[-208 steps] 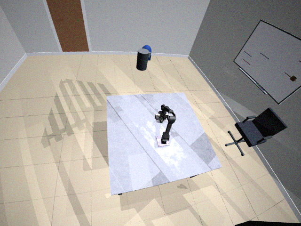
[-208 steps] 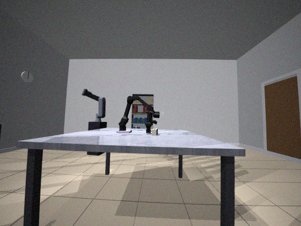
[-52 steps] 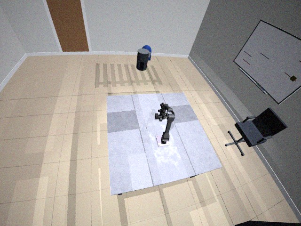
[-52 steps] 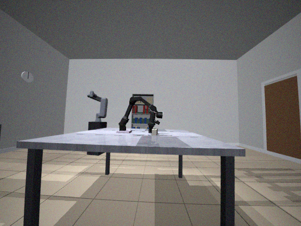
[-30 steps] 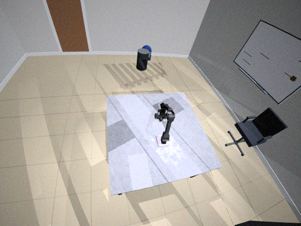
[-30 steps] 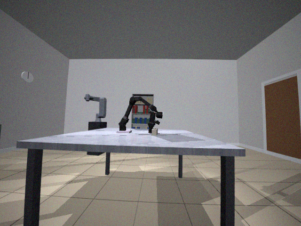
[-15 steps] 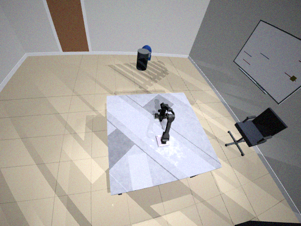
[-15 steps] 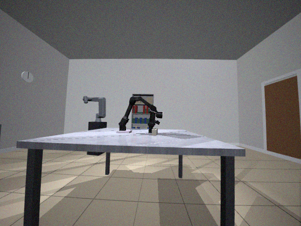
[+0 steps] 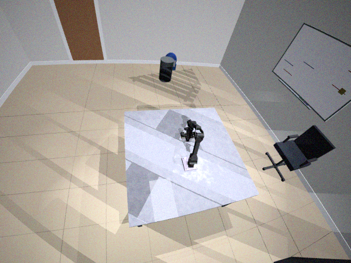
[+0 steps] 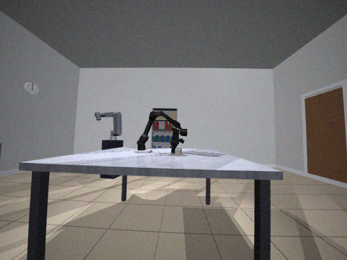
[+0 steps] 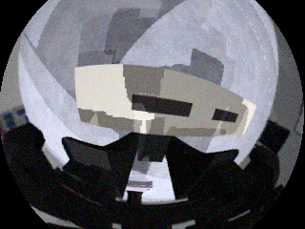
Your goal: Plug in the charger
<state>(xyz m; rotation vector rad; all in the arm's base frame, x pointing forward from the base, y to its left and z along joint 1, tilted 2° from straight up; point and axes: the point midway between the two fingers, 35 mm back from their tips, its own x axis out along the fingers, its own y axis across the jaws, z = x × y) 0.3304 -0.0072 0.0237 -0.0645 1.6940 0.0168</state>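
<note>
The charger lies 20 mm ahead of my gripper tip and 10 mm above it.
</note>
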